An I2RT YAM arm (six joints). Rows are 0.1 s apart.
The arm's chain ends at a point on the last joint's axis. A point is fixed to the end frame.
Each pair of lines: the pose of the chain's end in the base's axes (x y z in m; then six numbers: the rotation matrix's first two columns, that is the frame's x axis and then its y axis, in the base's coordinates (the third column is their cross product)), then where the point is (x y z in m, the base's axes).
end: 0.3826 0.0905 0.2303 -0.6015 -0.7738 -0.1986 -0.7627 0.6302 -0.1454
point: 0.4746 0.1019 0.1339
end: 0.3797 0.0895 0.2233 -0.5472 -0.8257 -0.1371 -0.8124 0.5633 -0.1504
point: 0.4675 0.1024 0.1233
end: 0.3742 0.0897 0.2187 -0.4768 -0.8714 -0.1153 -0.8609 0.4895 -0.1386
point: 0.4584 0.1088 0.1166
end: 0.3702 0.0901 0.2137 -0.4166 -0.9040 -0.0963 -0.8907 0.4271 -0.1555
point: 0.4537 0.1123 0.1116
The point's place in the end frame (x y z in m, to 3 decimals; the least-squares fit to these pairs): -0.045 -0.049 0.116
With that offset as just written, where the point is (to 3 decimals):
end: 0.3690 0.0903 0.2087 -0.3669 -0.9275 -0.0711 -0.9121 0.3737 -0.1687
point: 0.451 0.114 0.106
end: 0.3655 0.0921 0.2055 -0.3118 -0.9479 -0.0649 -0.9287 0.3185 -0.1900
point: 0.448 0.119 0.104
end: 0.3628 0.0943 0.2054 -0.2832 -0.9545 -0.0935 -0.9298 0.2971 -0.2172
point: 0.448 0.126 0.108
